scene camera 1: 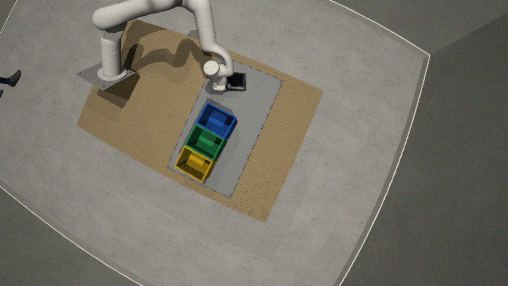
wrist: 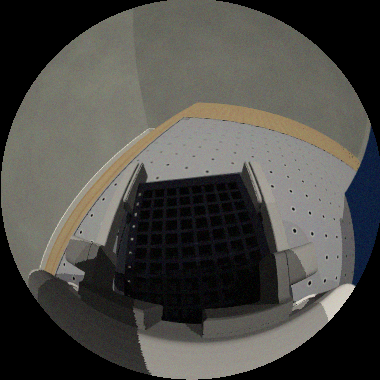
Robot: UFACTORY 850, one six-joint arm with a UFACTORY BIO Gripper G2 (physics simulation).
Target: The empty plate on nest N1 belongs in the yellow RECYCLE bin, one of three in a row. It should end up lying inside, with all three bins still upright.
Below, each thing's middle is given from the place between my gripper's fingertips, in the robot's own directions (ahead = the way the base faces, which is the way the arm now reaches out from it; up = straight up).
Labels:
I see my gripper 70 mm past the dark plate (wrist: pixel 193 243), 30 mm to the left of it and 10 mm above it. Also, from my hand: dark grey nest (wrist: pixel 120 252) 70 mm behind, 40 mm to the right, 20 mm below; then blue bin (scene camera 1: pixel 212 118) 300 mm to the right, 60 mm above; then green bin (scene camera 1: pixel 206 143) 430 mm to the right, 60 mm above.

